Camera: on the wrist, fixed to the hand. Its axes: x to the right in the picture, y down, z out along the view.
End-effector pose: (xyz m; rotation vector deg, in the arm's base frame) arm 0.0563 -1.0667 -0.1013 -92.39 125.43 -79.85
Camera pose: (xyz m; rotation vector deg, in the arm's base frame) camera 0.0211 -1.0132 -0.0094 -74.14 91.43 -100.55
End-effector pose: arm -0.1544 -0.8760 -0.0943 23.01 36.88 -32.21
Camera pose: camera -0.2163 -0.8555 -0.1854 55.06 24.78 -38.30
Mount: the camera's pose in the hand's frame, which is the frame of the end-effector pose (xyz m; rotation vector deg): 0.0115 -0.0374 -0.1050 33.24 -1.16 4.81
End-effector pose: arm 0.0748 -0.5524 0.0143 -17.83 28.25 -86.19
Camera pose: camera -0.0095 -0.5549 -0.0594 8.44 2.22 -85.41
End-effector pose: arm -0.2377 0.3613 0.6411 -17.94 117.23 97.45
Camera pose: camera -0.2518 0.2528 0.6169 -1.01 140.13 61.30
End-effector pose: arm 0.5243 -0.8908 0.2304 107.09 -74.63 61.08
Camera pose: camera 0.5338 -0.7964 0.2899 128.95 -66.96 91.75
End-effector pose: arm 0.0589 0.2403 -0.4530 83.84 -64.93 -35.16
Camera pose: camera 0.1656 0.2735 -0.4614 107.91 -83.42 -13.96
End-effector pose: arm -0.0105 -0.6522 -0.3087 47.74 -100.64 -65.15
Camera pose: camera 0.0833 -0.7129 -0.3175 61.35 -123.36 -33.08
